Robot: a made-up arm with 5 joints.
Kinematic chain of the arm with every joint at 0, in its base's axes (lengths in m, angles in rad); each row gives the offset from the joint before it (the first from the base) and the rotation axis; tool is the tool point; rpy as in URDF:
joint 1: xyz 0.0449 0 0.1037 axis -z
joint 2: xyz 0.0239 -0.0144 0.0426 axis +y
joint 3: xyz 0.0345 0 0.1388 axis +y
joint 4: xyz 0.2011 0 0.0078 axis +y
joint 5: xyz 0.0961 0.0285 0 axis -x
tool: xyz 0 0 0 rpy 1.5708 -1.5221 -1.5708
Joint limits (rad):
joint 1: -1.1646..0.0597
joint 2: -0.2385..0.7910
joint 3: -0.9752..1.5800
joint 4: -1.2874..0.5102
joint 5: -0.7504..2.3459
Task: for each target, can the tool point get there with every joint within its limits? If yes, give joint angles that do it. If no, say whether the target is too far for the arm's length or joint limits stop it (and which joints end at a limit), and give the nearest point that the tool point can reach.
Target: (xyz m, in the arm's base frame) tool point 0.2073 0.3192 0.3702
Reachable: yes | joints -1.0607 0.1321 -0.3341 -0.2600 0.0019
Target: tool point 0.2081 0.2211 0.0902
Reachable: yes | joints -0.8835 -0.0196 0.6756 0.3096 0.4036
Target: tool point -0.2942 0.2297 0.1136
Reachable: no: joint limits stop it (at a limit: joint 1, joint 2, joint 3, joint 4) | nearest point -0.0390 0.0191 0.0489 | short by 0.337 m
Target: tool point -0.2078 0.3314 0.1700
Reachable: no: joint limits stop it (at a limit: joint 1, joint 2, joint 4) | nearest point 0.1237 0.2188 0.1517 | short by 0.351 m
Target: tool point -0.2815 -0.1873 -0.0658
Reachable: no: joint limits stop it (at a limit: joint 2, joint 3) | nearest point -0.0274 -0.0415 0.0405 | short by 0.312 m
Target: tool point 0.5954 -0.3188 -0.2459
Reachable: no: too far | nearest point 0.3917 -0.0066 -0.0010 | short by 0.446 m
